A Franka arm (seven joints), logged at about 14 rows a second.
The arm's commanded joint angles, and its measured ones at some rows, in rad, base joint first. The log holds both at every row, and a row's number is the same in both.
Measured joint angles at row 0:
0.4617 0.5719 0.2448 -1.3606 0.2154 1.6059 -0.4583
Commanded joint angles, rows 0 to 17:
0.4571 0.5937 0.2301 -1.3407 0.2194 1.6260 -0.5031
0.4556 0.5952 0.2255 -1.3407 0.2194 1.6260 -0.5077
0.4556 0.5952 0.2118 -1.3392 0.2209 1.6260 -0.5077
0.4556 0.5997 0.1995 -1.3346 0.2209 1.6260 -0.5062
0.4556 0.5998 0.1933 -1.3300 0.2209 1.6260 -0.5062
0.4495 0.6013 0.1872 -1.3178 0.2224 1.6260 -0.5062
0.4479 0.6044 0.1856 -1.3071 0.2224 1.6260 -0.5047
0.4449 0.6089 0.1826 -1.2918 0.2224 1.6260 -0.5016
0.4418 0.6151 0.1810 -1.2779 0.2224 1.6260 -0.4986
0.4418 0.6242 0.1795 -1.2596 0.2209 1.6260 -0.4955
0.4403 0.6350 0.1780 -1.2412 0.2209 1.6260 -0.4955
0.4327 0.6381 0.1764 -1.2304 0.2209 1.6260 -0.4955
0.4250 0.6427 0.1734 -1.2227 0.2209 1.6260 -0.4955
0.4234 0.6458 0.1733 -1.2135 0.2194 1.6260 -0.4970
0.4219 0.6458 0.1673 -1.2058 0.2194 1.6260 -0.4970
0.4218 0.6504 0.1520 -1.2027 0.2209 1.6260 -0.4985
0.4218 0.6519 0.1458 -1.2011 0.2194 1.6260 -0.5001
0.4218 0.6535 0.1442 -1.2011 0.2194 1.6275 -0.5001
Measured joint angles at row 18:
0.4215 0.6254 0.1519 -1.2445 0.2163 1.6329 -0.4855
